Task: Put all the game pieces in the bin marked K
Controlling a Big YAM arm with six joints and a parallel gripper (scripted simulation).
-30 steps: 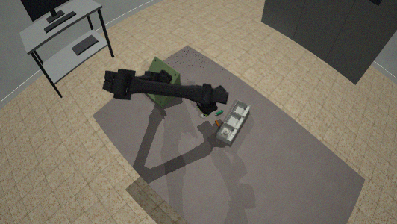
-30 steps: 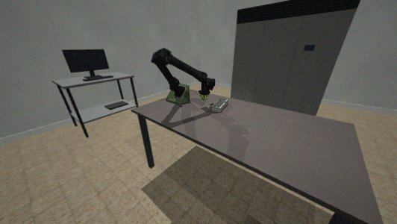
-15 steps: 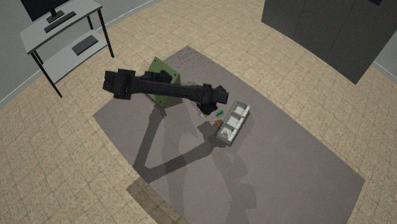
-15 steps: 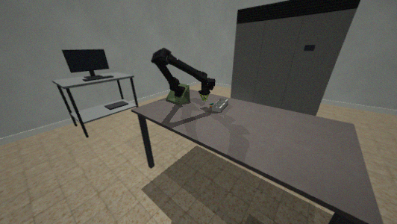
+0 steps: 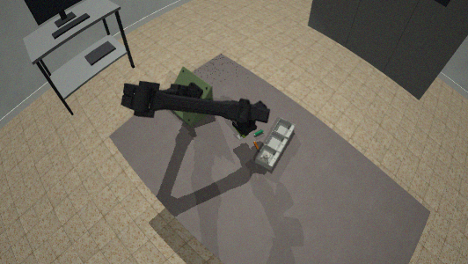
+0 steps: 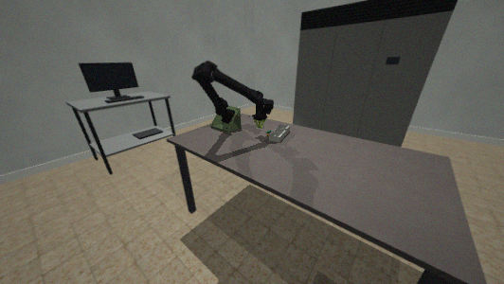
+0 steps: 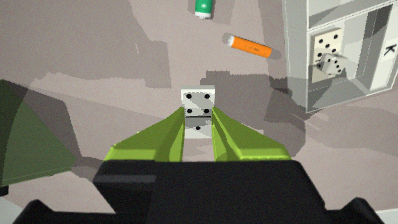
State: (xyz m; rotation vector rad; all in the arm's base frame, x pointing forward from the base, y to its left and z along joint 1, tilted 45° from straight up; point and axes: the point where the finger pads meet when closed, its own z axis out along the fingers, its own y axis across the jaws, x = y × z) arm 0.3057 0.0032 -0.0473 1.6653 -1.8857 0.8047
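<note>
My gripper is now 130 mm short of the white die, 50 mm above it and 10 mm to the right of it. Also, from my hand: orange cylinder 70 mm below, 60 mm ahead, 30 mm to the left; then green cylinder 90 mm to the left, 60 mm below, 20 mm ahead; then grey three-part bin 120 mm ahead, 100 mm to the left, 50 mm below.
</note>
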